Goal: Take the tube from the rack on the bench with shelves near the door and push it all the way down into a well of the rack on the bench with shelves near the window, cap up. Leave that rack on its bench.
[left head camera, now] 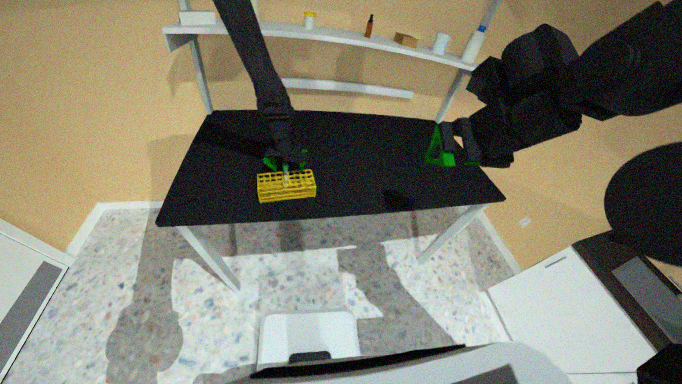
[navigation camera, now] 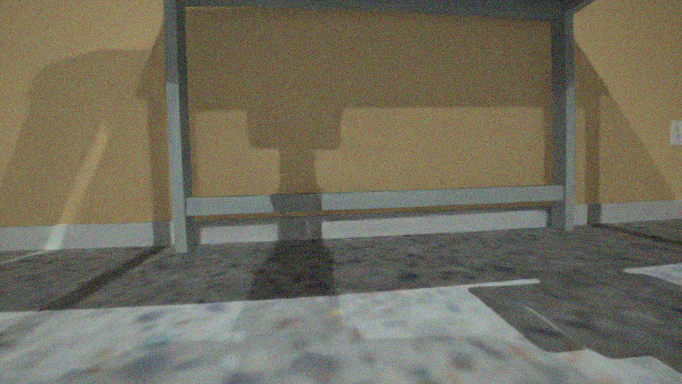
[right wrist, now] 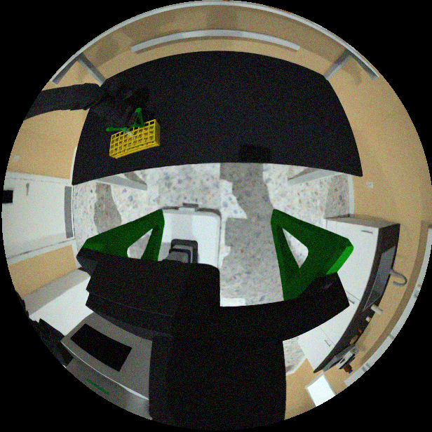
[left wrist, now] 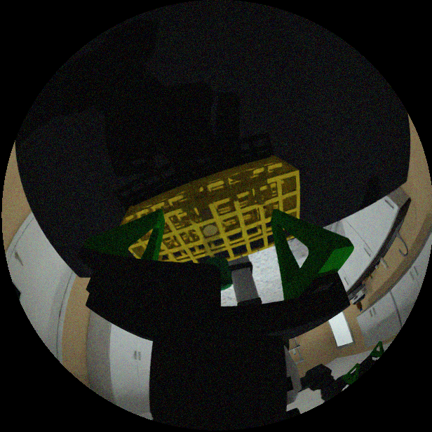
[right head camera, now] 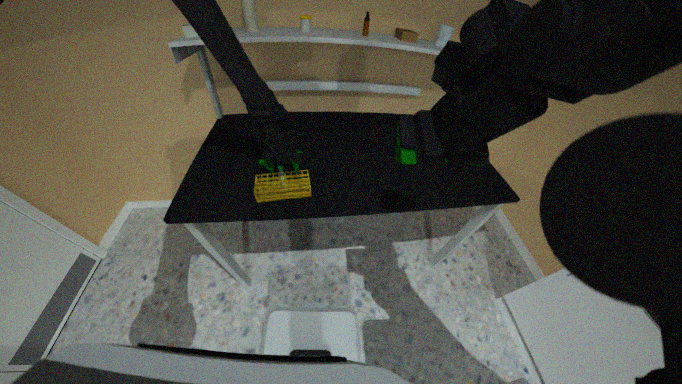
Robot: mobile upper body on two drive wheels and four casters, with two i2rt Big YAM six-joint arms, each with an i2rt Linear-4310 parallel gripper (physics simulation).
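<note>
A yellow rack stands on the black bench with shelves. A clear tube stands upright in it; its green cap shows partly, behind the gripper body, in the left wrist view. My left gripper is open and low over the rack, its fingers on either side of the tube's upper end, which it largely hides. My right gripper is open and empty, above the bench's right side. The other rack does not show.
A shelf with bottles and small boxes runs above the back of the bench. White cabinets stand at the lower right. A white door panel is at the left. Bench legs stand ahead of the base.
</note>
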